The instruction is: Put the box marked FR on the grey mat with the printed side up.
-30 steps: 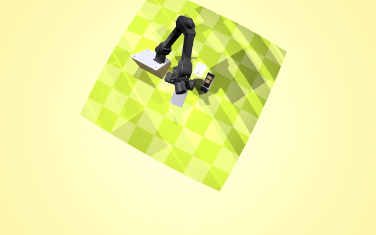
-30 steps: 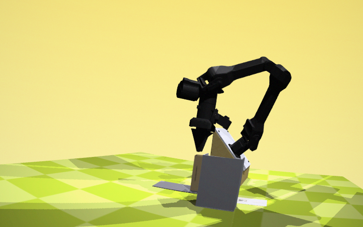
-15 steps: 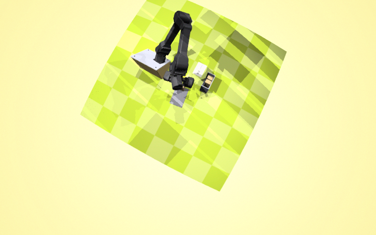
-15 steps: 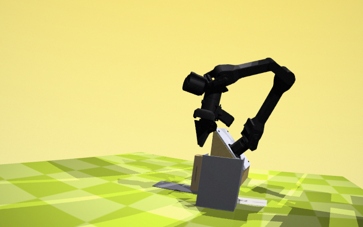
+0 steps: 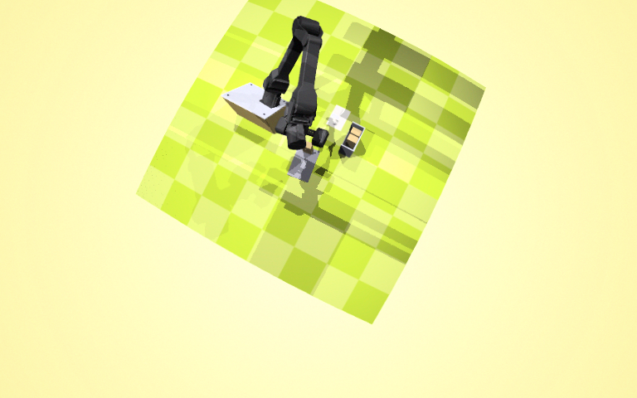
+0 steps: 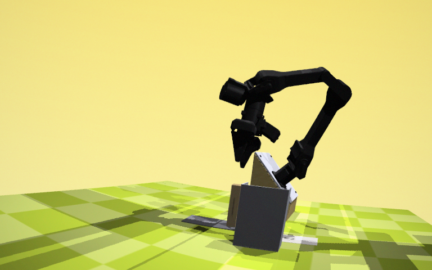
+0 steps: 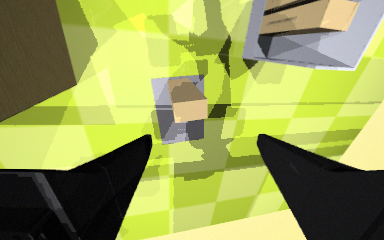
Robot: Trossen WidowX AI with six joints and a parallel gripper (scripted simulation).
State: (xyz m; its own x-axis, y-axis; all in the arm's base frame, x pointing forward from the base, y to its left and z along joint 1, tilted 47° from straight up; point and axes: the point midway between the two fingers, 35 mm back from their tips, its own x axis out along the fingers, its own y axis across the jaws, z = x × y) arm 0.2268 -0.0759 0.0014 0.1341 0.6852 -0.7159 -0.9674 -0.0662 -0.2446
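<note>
The grey mat lies 170 mm below my gripper tip, 60 mm to the right of it and 20 mm ahead of it. Round my gripper tip: thin white slab: 210 mm to the left, 180 mm below, 20 mm ahead.
</note>
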